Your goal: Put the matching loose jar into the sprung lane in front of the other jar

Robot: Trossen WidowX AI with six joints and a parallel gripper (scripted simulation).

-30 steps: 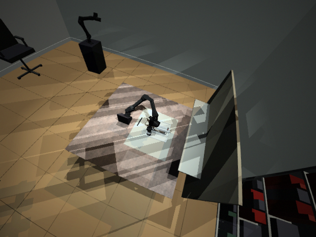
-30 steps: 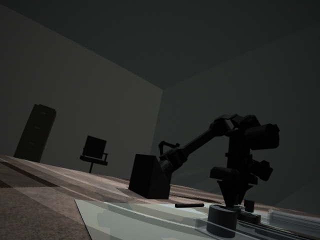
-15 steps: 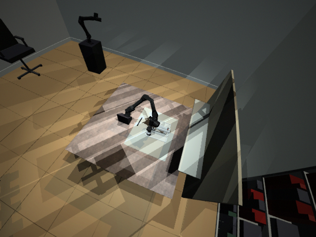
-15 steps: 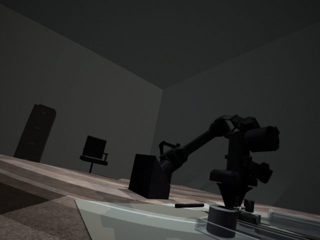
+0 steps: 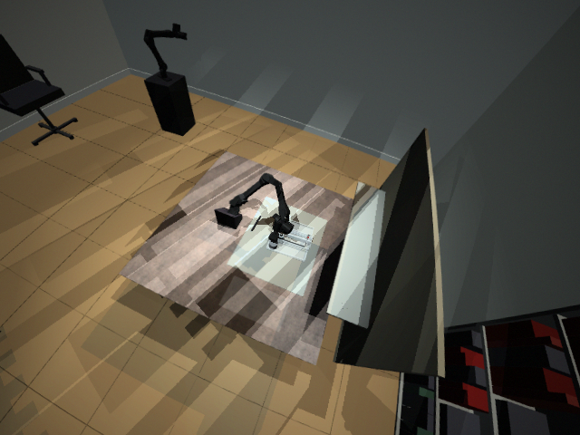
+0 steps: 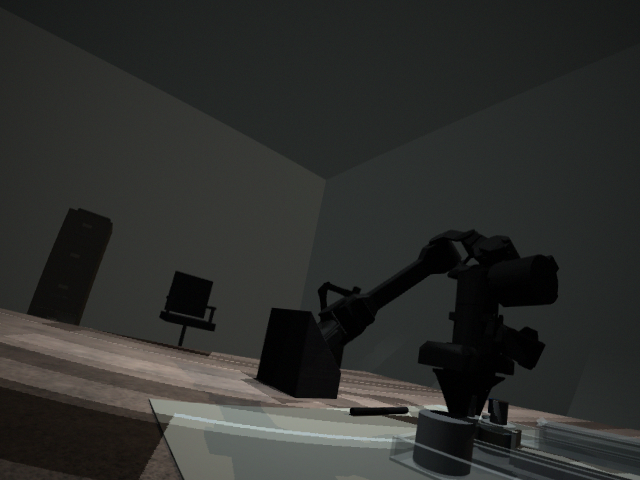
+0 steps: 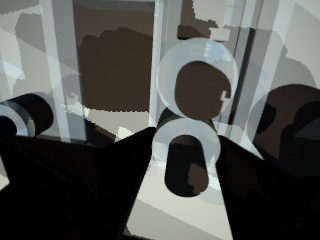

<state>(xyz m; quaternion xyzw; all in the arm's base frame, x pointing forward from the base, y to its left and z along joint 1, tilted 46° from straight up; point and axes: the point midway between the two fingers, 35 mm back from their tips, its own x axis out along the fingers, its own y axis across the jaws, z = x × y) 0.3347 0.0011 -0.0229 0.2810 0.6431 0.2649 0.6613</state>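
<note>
The pale mat lies 60 mm ahead of my gripper tip, 30 mm below it and 10 mm to the right of it. From my gripper tip the other things lie so: clear lane 140 mm ahead, 20 mm to the left, 10 mm below; thin dark rod 170 mm behind, 50 mm to the left, 20 mm below.
</note>
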